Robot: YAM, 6 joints.
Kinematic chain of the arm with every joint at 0, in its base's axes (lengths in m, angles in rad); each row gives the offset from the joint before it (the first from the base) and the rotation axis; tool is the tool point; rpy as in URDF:
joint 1: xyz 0 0 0.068 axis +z
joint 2: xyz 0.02 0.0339 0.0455 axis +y
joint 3: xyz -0.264 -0.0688 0 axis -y
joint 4: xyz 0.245 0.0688 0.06 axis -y
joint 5: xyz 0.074 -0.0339 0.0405 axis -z
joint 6: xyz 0.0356 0 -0.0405 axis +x
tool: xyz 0 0 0 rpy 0 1.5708 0
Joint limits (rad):
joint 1: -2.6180..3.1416
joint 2: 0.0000..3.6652
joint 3: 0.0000..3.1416
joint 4: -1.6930..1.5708
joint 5: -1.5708..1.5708
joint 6: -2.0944..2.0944
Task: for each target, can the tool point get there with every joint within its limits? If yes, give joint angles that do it. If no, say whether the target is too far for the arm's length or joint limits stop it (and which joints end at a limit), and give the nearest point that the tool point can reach.
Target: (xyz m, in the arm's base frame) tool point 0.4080 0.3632 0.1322
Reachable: yes | joints 0.6848 2.5141 1.6946 0.8375 -0.7122 -1.0239
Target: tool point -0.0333 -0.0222 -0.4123
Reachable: no: joint limits stop it (at a limit: joint 2) | nearest point -0.0659 -0.0440 -0.3382 | short by 0.084 m
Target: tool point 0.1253 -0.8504 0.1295
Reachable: no: too far | nearest point 0.0941 -0.6388 0.1254 | short by 0.214 m
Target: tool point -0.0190 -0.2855 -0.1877
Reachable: yes | joints -1.5181 3.0486 1.3877 -0.3559 1.2693 0.6018
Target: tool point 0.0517 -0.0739 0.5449
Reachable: yes | joints 2.5716 0.4875 1.4735 0.0195 -1.3055 -1.5857
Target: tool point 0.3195 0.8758 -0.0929
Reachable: no: too far | nearest point 0.2161 0.5922 -0.0246 | short by 0.309 m
